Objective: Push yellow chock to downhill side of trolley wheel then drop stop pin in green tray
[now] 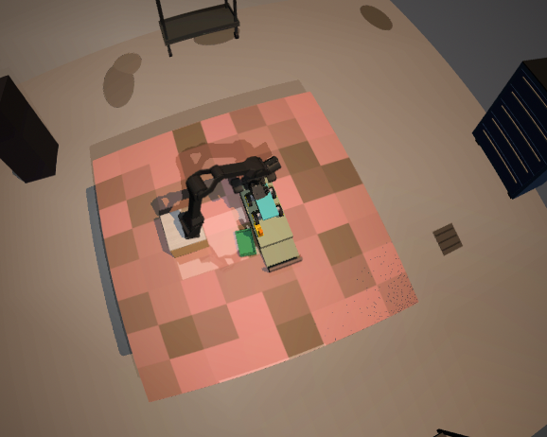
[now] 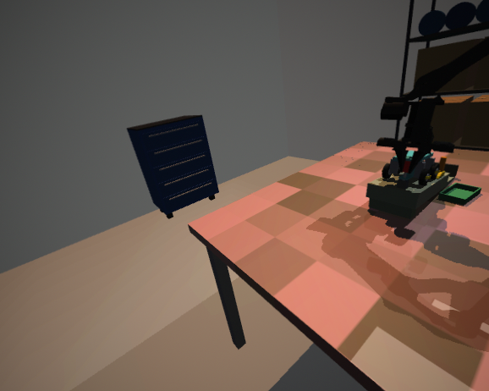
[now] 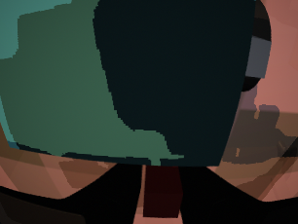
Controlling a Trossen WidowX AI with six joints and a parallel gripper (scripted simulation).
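Right now my gripper tip is 30 mm short of the teal trolley, 100 mm to the left of it and 20 mm above it. Also, from my gripper tip: red-headed stop pin (right at my gripper tip); then green tray (70 mm behind, 220 mm to the right, 140 mm below); then olive ramp (40 mm ahead, 100 mm to the right, 80 mm below).
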